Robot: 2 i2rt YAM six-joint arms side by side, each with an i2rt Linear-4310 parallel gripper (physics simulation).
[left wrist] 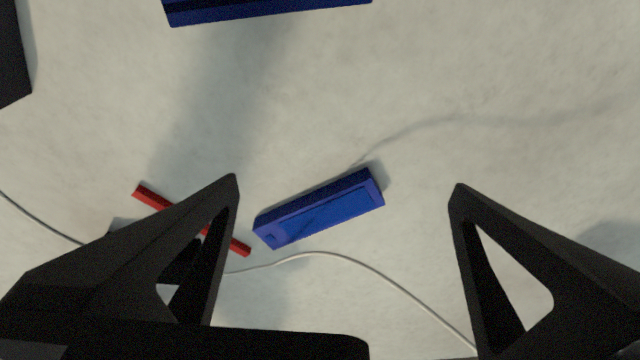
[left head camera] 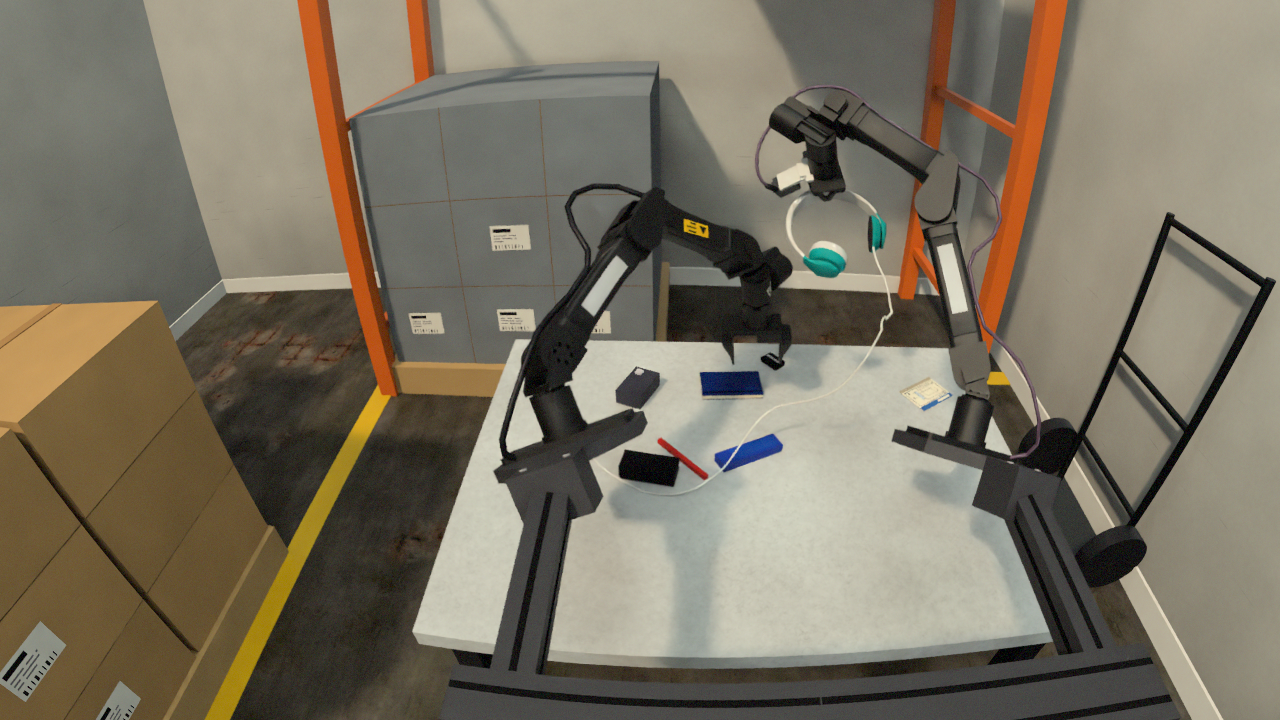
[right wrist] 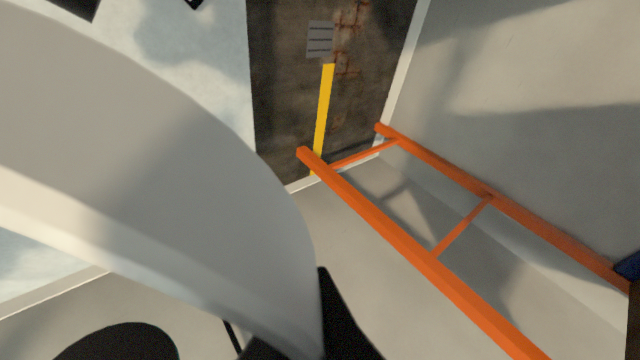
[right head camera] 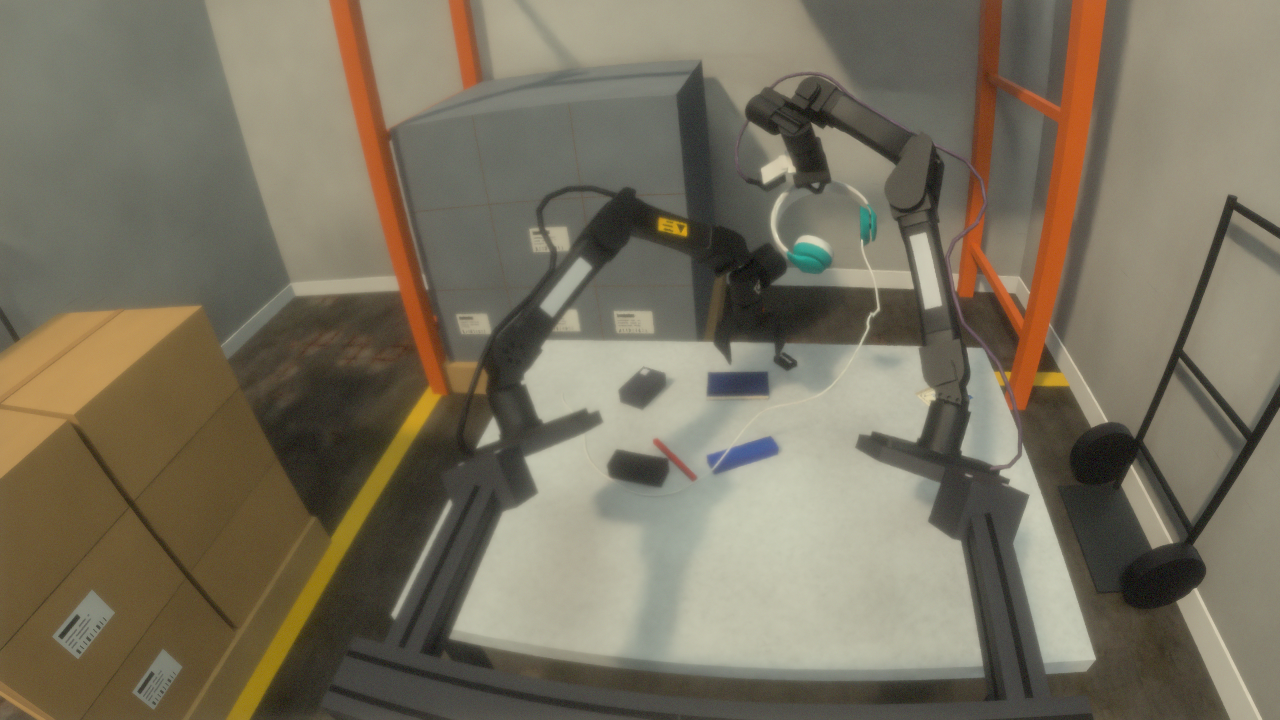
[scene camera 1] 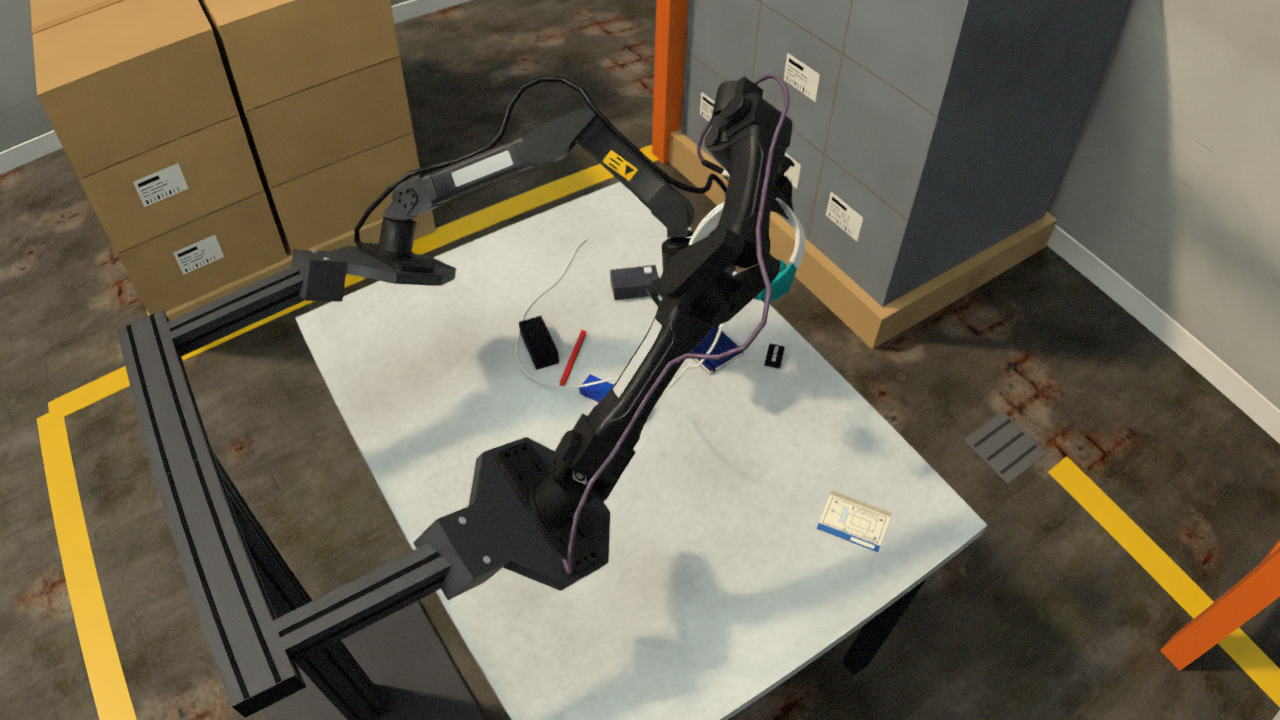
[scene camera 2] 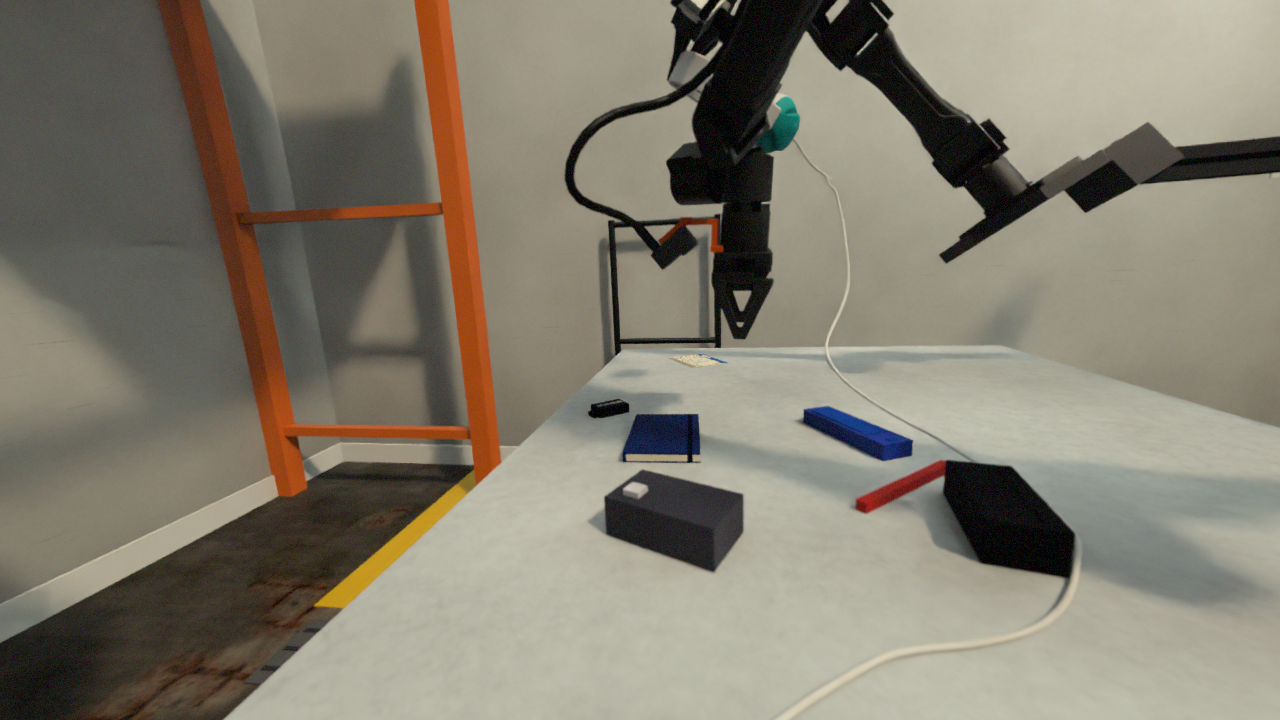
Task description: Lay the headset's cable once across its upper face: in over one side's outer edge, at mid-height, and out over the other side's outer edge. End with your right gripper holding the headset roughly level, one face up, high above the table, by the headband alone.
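Places are measured from the left arm's base along level axes (x up, y right, z ahead), in millimetres.
Where they show: left gripper, between the fingertips: (left wrist: 344, 189) (left head camera: 756, 362) (right head camera: 753, 362) (scene camera 2: 740, 330); right gripper, between the fingertips: (left head camera: 826, 198) (right wrist: 305, 277) (right head camera: 818, 190) (scene camera 1: 788, 214) (scene camera 2: 672, 83); left arm's base, origin of its link: (left head camera: 568, 440) (right head camera: 524, 438) (scene camera 1: 393, 259); right arm's base, origin of its link: (left head camera: 963, 448) (right head camera: 936, 457) (scene camera 1: 546, 508).
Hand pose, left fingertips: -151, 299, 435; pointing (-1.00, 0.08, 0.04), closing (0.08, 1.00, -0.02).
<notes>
Each offset is from my left fingertips to the top centre of the thing, as dx, dy, dz. Level surfaces: height alone.
The white headset with teal ear cups (left head camera: 824, 259) (right head camera: 810, 256) (scene camera 2: 780, 125) hangs by its headband high above the table's back edge, cups lowermost. My right gripper (left head camera: 827, 193) (right head camera: 812, 186) is shut on the headband, which fills much of the right wrist view. The white cable (scene camera 2: 847, 259) (left wrist: 320, 252) drops from the cup at the picture's right in the head views and runs down to the table; none of it is seen across the headset. My left gripper (left head camera: 758, 360) (right head camera: 754, 358) (left wrist: 344, 189) is open and empty, pointing down, below and left of the headset, away from the cable.
On the table {dx -137} (left head camera: 805, 573) lie a navy notebook {-125, -45, +96} (left head camera: 731, 385), dark box {-96, -256, +55} (left head camera: 637, 386), black block {-102, -207, -203} (left head camera: 648, 467), red stick {-127, -145, -157} (left head camera: 682, 457), blue box {-117, -9, -137} (left head camera: 748, 451), small black object {-122, +58, +201} (scene camera 1: 774, 355) and card {-135, +449, +95} (scene camera 1: 854, 520). The cable loops around the black block. Orange rack posts stand behind.
</notes>
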